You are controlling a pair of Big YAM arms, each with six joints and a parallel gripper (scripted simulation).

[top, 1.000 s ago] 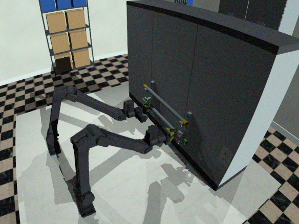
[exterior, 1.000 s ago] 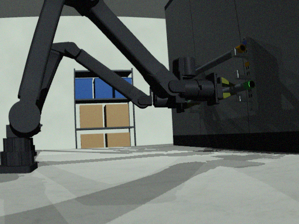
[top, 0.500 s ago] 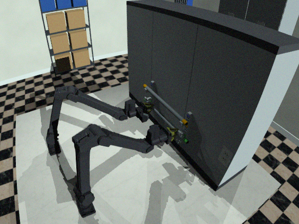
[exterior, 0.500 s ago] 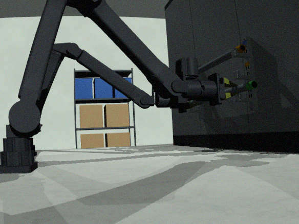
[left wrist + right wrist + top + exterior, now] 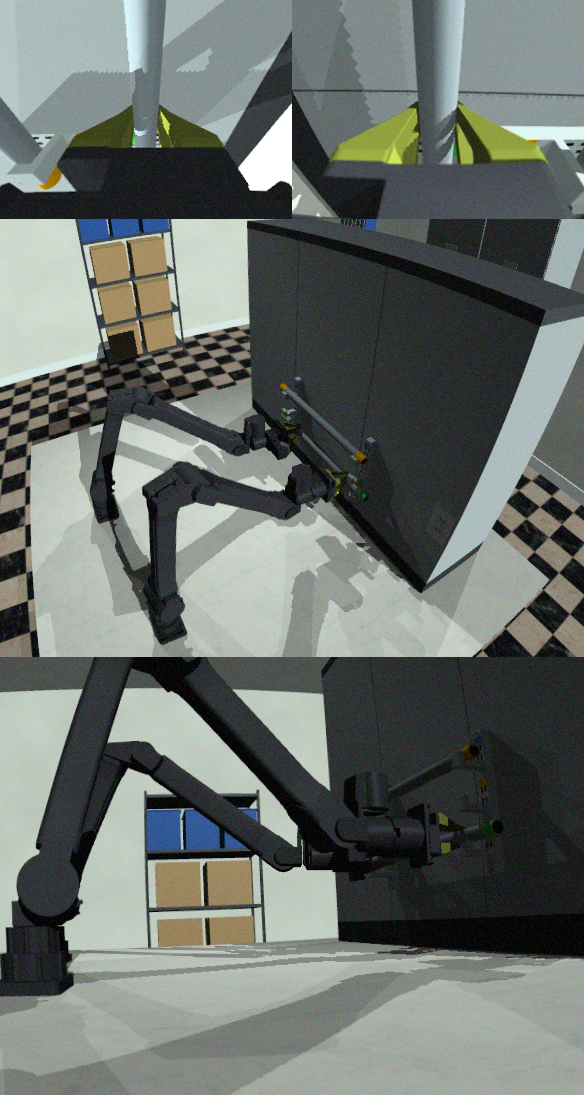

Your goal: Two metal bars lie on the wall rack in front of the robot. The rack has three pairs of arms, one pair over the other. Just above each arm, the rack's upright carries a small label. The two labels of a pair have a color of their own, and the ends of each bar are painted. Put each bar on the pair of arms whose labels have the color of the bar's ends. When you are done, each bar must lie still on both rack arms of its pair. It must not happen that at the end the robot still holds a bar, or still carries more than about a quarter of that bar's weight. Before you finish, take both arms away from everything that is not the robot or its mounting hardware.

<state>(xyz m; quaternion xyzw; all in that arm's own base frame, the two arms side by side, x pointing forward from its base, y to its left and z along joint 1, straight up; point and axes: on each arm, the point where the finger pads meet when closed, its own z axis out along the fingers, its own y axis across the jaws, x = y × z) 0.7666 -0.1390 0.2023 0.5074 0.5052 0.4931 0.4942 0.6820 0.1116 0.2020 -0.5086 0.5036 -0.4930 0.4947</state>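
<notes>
The green-ended bar is 150 mm to the left of my right hand and 20 mm ahead of it. Also, from my right hand: grey cabinet wall: 250 mm above, 220 mm ahead, 170 mm to the left; then orange-ended bar: 160 mm to the left, 130 mm above, 10 mm ahead; then wall outlet: 360 mm to the right, 100 mm above, 20 mm behind.
</notes>
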